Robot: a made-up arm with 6 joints.
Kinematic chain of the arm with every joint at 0, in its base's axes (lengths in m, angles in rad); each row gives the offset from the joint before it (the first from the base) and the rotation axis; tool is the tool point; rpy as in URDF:
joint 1: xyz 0 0 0.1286 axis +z
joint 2: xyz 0 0 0 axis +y
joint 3: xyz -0.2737 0 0.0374 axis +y
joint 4: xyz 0.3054 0 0.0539 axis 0.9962 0 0.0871
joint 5: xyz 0 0 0 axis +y
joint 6: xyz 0.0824 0 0.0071 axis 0.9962 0 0.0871
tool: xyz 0 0 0 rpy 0 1.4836 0
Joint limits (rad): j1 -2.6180..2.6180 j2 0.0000..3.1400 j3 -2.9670..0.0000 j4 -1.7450..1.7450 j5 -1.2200..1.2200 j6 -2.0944..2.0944
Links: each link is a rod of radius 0.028 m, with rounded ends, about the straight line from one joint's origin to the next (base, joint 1, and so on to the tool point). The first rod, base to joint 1, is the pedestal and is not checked.
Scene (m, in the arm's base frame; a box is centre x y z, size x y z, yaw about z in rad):
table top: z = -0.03
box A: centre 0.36 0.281 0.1 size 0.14 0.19 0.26 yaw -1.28
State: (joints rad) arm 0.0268 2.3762 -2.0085 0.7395 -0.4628 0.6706
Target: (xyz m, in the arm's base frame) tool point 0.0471 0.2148 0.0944
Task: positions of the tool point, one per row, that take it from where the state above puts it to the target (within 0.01 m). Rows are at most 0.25 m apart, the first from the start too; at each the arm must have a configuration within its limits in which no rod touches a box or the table.
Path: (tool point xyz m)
1: 0.5456 0.1314 0.3858
2: 0.4196 0.2266 0.5210
3: 0.2562 0.2481 0.6330
4: 0.2577 0.3006 0.5459
5: 0.2376 0.3355 0.4488
6: 0.2001 0.3467 0.3482
7: 0.1508 0.3305 0.2512
8: 0.0973 0.2858 0.1646
9: 0.0471 0.2148 0.0944

